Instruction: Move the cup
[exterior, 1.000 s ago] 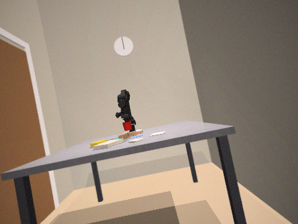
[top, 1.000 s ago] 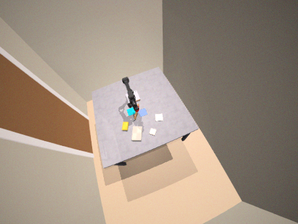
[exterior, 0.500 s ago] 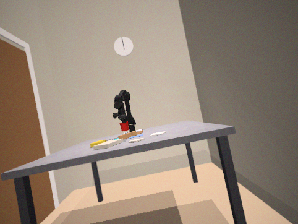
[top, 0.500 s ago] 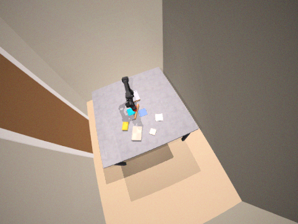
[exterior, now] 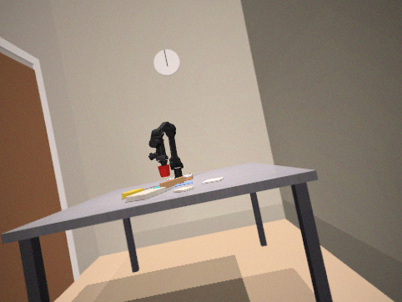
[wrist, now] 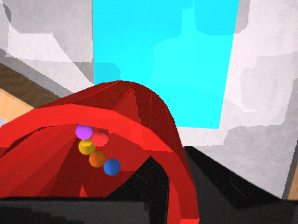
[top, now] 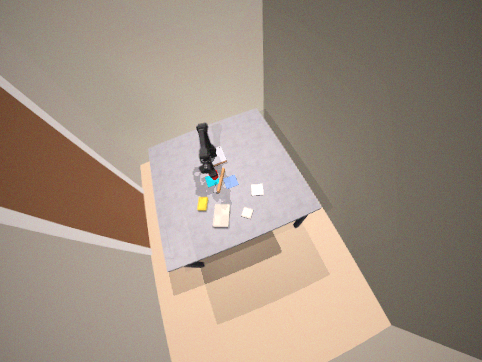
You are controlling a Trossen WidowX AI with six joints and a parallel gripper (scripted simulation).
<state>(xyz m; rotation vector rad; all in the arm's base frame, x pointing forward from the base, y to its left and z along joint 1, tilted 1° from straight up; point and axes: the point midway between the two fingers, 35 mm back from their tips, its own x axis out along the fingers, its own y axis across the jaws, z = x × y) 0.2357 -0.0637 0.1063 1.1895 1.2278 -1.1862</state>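
Right now my gripper tip is 11 cm above the cyan pad and 3 cm to the left of it. The rest, counted from my gripper tip: yellow block: 19 cm ahead, 18 cm to the right, 9 cm below; wooden bar: 9 cm below, 5 cm ahead, 4 cm to the left.
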